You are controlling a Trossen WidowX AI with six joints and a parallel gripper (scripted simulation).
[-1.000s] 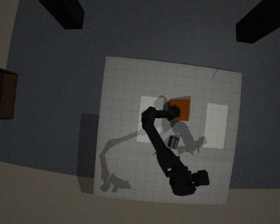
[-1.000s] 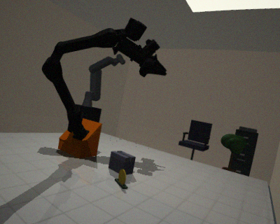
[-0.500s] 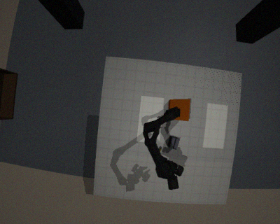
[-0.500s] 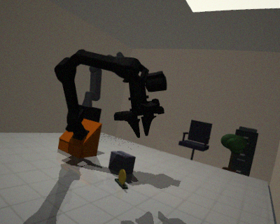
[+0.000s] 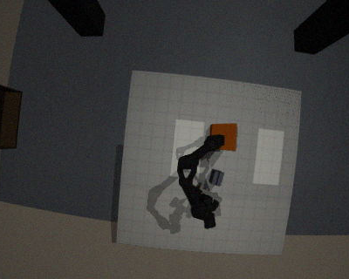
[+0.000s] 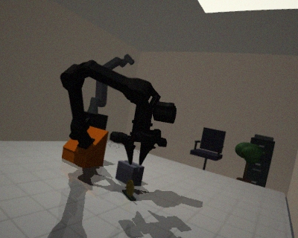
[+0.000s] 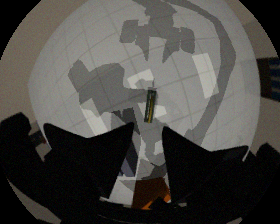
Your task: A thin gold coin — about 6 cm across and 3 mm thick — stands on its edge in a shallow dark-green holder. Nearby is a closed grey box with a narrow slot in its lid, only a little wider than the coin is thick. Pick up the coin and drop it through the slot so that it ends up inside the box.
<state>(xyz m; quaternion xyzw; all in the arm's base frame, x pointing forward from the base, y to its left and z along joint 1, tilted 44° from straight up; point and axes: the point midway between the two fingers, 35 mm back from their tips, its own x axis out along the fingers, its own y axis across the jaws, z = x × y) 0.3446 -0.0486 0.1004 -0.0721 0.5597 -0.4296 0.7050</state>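
The gold coin lies 80 mm below my gripper tip.
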